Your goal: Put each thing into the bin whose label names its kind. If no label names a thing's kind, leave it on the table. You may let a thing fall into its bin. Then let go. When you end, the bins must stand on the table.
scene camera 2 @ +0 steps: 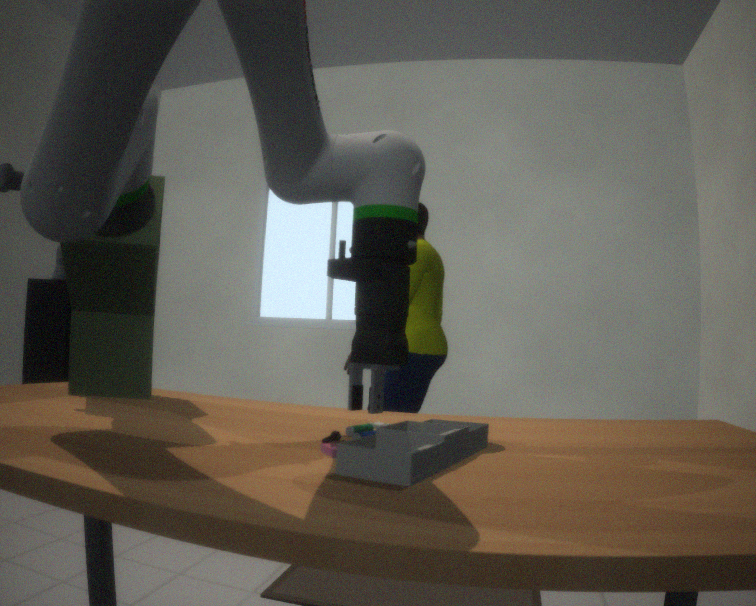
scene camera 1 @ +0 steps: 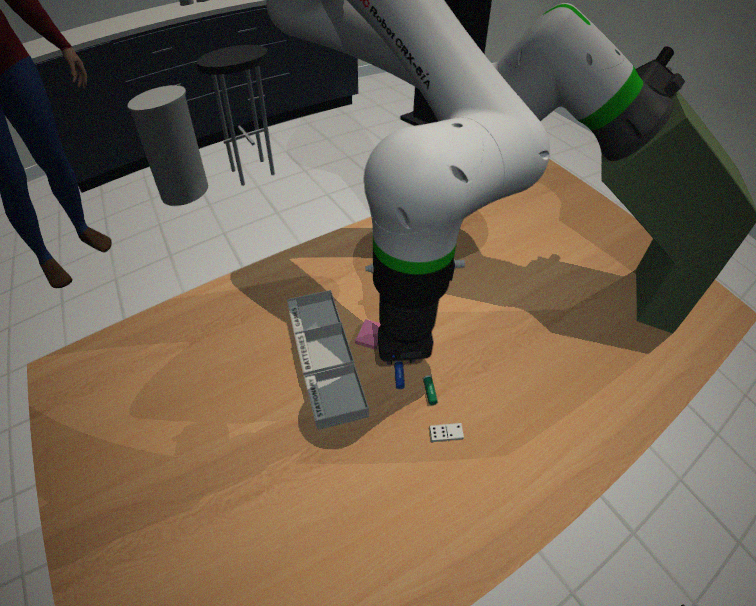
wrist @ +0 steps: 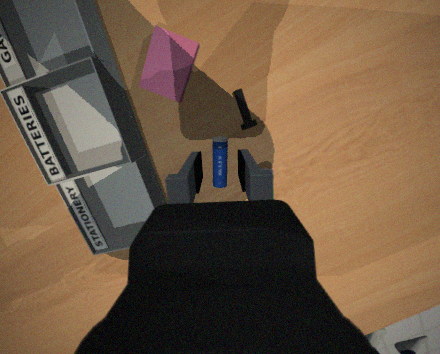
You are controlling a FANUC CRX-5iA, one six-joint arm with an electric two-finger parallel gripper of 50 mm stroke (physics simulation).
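Frame: origin at the arm's base, x ahead, y left, z up, level; metres.
Seen in the pictures: gripper, between the fingertips: (scene camera 2: 365,411) (scene camera 1: 400,358) (wrist: 220,163); arm's base, origin of its link: (scene camera 1: 637,129).
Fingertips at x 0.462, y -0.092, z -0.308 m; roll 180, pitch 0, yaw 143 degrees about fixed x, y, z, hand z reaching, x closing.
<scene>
Offsets run from my fingertips to a thing's top centre. Level surfaces: height alone.
My gripper (scene camera 2: 366,407) (wrist: 220,163) is open, its fingers partly closed in, above the table. In the wrist view a blue battery @(dy +0.006, dx +0.005, dz -0.028 m) (scene camera 1: 399,375) (wrist: 220,162) shows between the fingertips, lying on the table below them. A green battery @(dy +0.062, dx -0.011, dz -0.028 m) (scene camera 1: 430,390) (scene camera 2: 363,427) lies beside it, and a white domino @(dy +0.132, dx +0.024, dz -0.035 m) (scene camera 1: 446,432) lies nearer the front. A black bolt-like piece @(dy -0.018, dx -0.044, dz -0.029 m) (wrist: 244,110) (scene camera 2: 331,436) and a pink block @(dy -0.089, dx -0.016, dz -0.033 m) (scene camera 1: 366,334) (wrist: 170,65) lie near the blue battery. The joined grey bins @(dy -0.103, dx +0.076, dz -0.003 m) (scene camera 1: 343,419) (scene camera 2: 378,465) stand on the table, labelled GAMES, BATTERIES and STATIONERY. The gripper hides the black piece in scene camera 1.
The bins stand close beside the gripper, left of it in the wrist view, with low walls and dividers. The green robot pedestal (scene camera 1: 681,208) (scene camera 2: 110,353) stands on the table @(dz -0.042 m) (scene camera 1: 189,505). A person in yellow (scene camera 2: 427,303) is in the background.
</scene>
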